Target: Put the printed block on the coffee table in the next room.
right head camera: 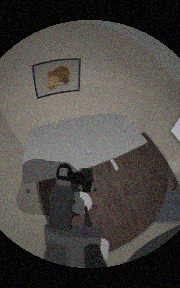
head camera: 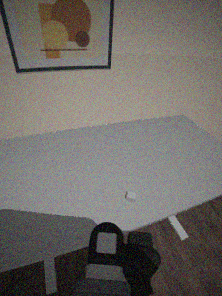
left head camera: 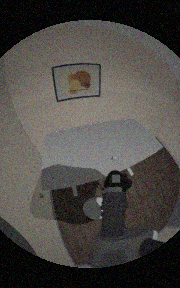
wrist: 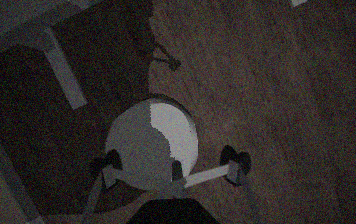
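Where they show: gripper, fingertip midpoint: (wrist: 171, 160); robot's base, origin of the base link: (right head camera: 79, 201) (left head camera: 95, 207) (wrist: 155, 139).
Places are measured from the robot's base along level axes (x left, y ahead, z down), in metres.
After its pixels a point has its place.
Observation:
The printed block (head camera: 130, 195) {x -0.093, y 0.478, z -0.951 m} (left head camera: 114, 158) {x -0.099, y 0.469, z -0.946 m} (right head camera: 88, 151) {x -0.101, y 0.478, z -0.951 m} is a small pale piece lying on the pale grey coffee table (head camera: 100, 160) {x 0.062, y 0.709, z -0.922 m} (left head camera: 90, 145) {x 0.131, y 0.629, z -0.922 m} (right head camera: 65, 137) {x 0.151, y 0.661, z -0.922 m}, near its front edge. It does not show in the wrist view. My gripper (wrist: 171, 160) {x -0.087, y 0.161, z -0.845 m} is open, its two dark fingertips wide apart with no block between them. It points down beyond the table's front edge, apart from the block. In the head view the wrist hides the fingers. A corner of the table also shows at the wrist view's top left.
A round disc (wrist: 135, 145) {x 0.071, y 0.018, z -0.187 m} (left head camera: 92, 209) {x 0.046, y -0.033, z -0.187 m} (right head camera: 86, 199) {x -0.115, y 0.051, z -0.187 m}, partly in shadow, is low down beneath the gripper. A table leg (wrist: 65, 75) (head camera: 178, 227) stands over the dark wooden floor (wrist: 275, 100) {x -0.643, y 0.167, z 0.028 m}. A framed picture (head camera: 65, 30) {x 0.291, y 1.049, z -1.506 m} (left head camera: 77, 82) {x 0.306, y 1.042, z -1.503 m} (right head camera: 57, 77) {x 0.292, y 1.048, z -1.511 m} hangs on the wall behind the table.

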